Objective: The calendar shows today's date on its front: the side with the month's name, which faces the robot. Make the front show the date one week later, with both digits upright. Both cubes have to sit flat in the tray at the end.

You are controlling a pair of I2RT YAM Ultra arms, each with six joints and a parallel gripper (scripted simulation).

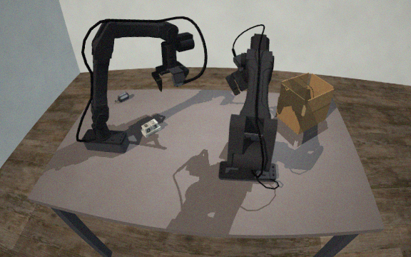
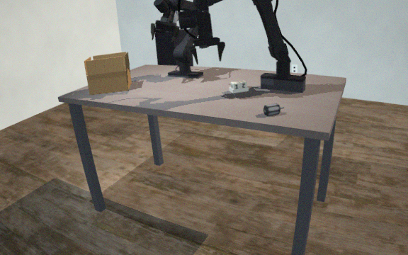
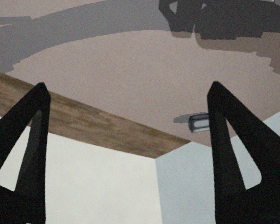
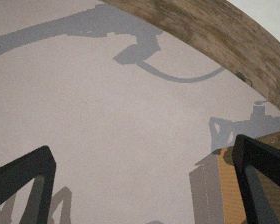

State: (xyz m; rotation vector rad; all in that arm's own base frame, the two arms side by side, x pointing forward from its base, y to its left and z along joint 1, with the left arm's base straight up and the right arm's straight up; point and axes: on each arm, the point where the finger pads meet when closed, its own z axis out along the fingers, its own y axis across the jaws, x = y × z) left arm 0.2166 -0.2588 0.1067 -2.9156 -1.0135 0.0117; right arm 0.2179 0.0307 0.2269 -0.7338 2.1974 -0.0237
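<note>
The white calendar tray lies 150 mm below my left hand, 120 mm behind it and 60 mm to the left of it. Also, from my left hand: cardboard box: 570 mm to the right, 110 mm ahead, 80 mm below.
</note>
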